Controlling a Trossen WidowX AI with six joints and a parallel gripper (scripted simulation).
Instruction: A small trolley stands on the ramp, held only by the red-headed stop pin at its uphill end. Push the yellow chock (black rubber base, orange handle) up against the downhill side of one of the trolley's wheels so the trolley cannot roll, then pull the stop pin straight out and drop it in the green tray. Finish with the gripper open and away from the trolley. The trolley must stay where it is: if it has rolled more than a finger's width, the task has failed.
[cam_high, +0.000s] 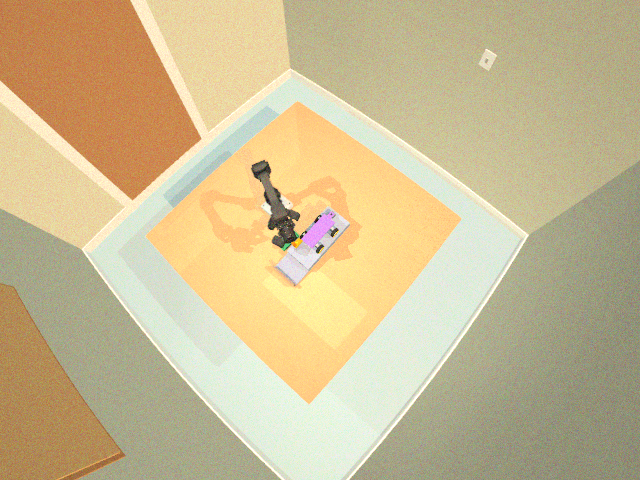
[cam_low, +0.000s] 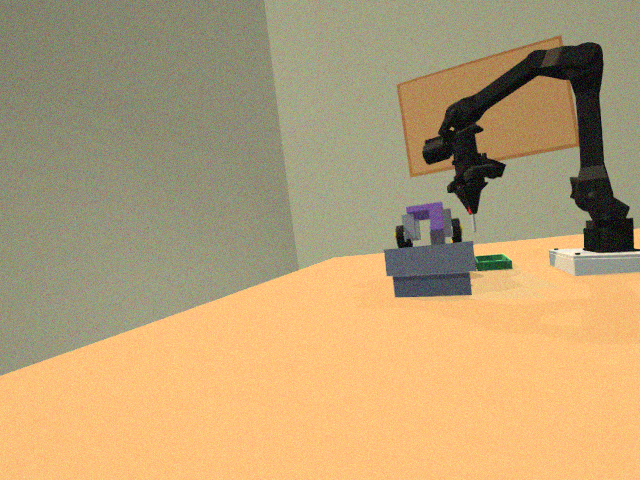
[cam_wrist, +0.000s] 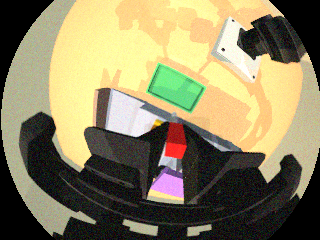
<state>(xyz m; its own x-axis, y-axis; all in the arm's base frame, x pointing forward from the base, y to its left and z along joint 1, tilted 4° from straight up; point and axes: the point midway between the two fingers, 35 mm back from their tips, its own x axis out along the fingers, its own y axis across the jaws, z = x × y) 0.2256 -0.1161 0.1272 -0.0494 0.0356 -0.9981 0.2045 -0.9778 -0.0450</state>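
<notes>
My gripper tip is now 5 cm short of the yellow chock, 5 cm above it and 1 cm to the right of it. Round my gripper tip: red-headed stop pin: right at my gripper tip; then grey ramp: 11 cm ahead, 10 cm to the left, 9 cm below; then trolley: 11 cm to the left, 11 cm ahead, 2 cm below.
</notes>
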